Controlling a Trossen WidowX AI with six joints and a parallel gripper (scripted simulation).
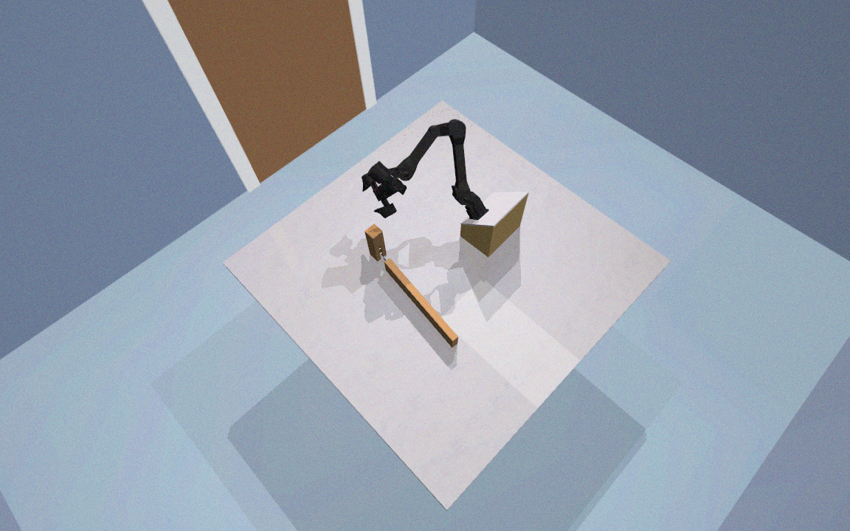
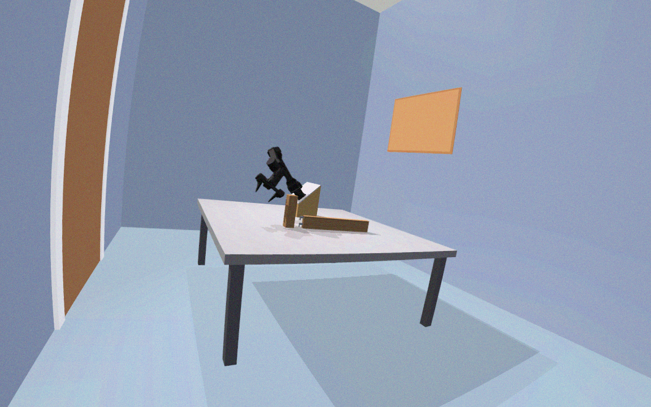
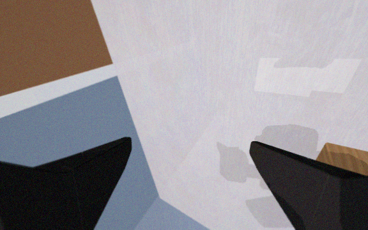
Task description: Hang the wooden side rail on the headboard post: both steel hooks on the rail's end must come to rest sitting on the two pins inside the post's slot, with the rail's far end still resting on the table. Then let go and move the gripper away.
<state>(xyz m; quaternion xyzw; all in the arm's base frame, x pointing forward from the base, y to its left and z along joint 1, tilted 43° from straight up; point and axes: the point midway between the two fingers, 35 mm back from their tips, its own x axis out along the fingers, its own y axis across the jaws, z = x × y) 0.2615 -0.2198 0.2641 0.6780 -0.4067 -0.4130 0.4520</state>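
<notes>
The headboard post is 100 mm ahead of my gripper tip, 150 mm to the left of it and 60 mm below it.
</notes>
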